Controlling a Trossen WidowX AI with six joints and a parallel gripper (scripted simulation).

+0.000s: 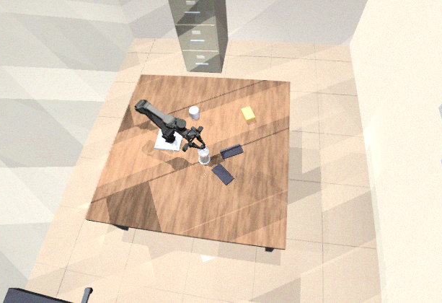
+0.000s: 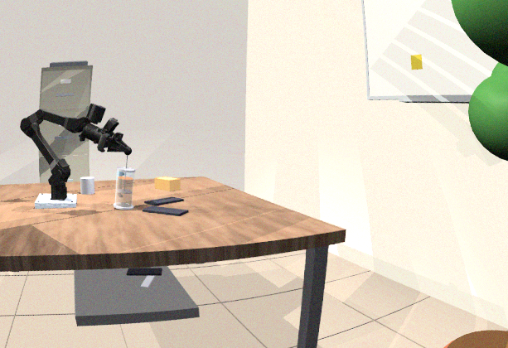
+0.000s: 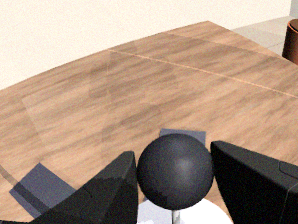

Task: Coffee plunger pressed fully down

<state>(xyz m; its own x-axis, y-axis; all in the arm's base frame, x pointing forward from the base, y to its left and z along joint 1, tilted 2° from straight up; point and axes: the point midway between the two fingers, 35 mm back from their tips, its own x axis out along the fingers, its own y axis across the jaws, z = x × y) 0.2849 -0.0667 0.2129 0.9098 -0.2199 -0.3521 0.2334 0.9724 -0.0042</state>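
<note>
The glass coffee press is 100 mm below my gripper tip, 20 mm to the left of it and 20 mm behind it. Also, from my gripper tip: orange block (440 mm to the left, 180 mm below, 150 mm ahead).
</note>
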